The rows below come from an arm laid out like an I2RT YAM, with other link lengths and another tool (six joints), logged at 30 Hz.
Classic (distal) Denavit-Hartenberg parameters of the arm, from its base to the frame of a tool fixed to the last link. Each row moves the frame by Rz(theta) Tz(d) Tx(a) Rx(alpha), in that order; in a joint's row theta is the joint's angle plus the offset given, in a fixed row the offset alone. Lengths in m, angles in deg.
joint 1: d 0.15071  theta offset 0  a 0.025  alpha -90
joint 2: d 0  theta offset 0  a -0.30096  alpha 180
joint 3: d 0  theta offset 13.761  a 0.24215  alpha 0
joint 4: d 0.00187  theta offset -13.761  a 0.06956  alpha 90
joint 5: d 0.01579  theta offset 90  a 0  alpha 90
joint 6: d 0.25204  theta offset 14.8  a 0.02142  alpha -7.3
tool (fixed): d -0.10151  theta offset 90  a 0  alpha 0
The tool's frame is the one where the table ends.
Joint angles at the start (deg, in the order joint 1, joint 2, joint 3, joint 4, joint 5, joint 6): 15.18 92.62 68.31 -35.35 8.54 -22.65
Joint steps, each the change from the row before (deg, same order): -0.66 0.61 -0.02 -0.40 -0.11 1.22; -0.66 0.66 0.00 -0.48 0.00 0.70; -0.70 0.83 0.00 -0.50 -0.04 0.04; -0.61 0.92 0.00 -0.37 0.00 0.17; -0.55 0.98 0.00 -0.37 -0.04 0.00; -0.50 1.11 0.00 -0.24 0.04 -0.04; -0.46 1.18 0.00 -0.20 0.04 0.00; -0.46 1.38 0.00 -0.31 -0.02 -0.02; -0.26 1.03 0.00 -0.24 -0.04 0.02; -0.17 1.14 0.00 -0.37 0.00 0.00
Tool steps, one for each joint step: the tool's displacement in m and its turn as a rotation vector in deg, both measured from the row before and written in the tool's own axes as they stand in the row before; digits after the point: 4 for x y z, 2 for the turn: 0.0038 -0.0033 0.0046 -0.13 1.12 1.63; 0.0038 -0.0035 0.0048 0.04 1.24 1.12; 0.0038 -0.0034 0.0058 0.08 1.43 0.47; 0.0033 -0.0029 0.0063 0.06 1.38 0.54; 0.0032 -0.0023 0.0066 0.01 1.42 0.30; 0.0028 -0.0021 0.0072 0.07 1.42 0.23; 0.0026 -0.0018 0.0076 0.04 1.44 0.23; 0.0032 -0.0014 0.0089 -0.05 1.74 0.15; 0.0023 -0.0004 0.0066 -0.09 1.29 0.07; 0.0028 0.0002 0.0072 -0.09 1.52 -0.07
